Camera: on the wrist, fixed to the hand. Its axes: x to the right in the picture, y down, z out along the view.
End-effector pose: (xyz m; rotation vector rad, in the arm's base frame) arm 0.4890 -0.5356 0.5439 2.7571 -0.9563 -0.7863
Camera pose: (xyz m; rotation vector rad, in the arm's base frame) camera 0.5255 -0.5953 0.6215 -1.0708 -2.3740 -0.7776
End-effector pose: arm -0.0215 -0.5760 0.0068 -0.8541 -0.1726 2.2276
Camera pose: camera -0.0085 -0.6042 -0.0929 -0.4198 -0.2451 -0.9527
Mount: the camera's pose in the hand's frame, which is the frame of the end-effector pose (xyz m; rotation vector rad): 0.0267 0.0486 -0.0885 -0.2537 -1.0629 2.9366
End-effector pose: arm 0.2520 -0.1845 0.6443 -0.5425 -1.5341 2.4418
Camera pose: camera 0.2651 -0.1233 0.5607 0.4363 -0.1377 -0.2440
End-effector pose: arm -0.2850 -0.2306 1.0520 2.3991 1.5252 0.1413
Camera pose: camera -0.2522 -0.2087 1.1487 1.4100 -2.3262 -0.2844
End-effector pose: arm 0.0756 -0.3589 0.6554 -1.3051 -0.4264 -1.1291
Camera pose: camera 0.0990 -0.4563 0.6258 -1.0210 0.9288 1.9815
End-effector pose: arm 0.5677 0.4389 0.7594 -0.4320 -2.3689 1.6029
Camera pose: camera 0.5803 0.5419 0.7475 1.2552 -0.1048 -0.2209
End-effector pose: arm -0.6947 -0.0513 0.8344 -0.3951 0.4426 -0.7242
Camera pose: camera -0.6961 -0.0538 0.7300 0.0216 -0.2420 2.3326
